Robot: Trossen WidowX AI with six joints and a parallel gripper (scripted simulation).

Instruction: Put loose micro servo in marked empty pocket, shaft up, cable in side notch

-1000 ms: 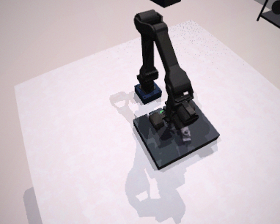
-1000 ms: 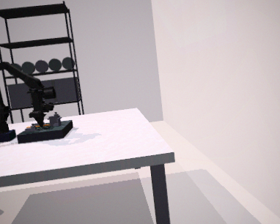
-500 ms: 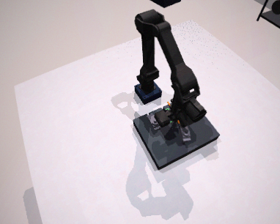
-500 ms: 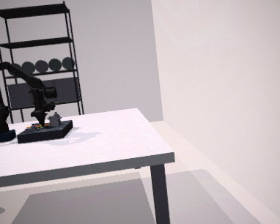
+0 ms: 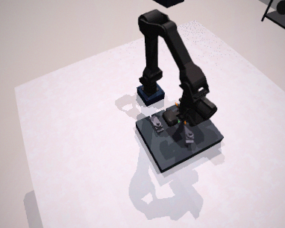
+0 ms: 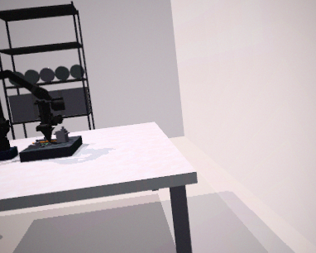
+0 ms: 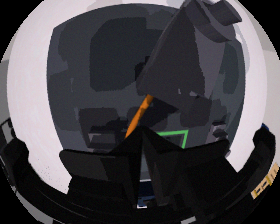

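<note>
The dark deck lies 6 cm ahead of my gripper tip, 4 cm to the right of it and 3 cm below it.
</note>
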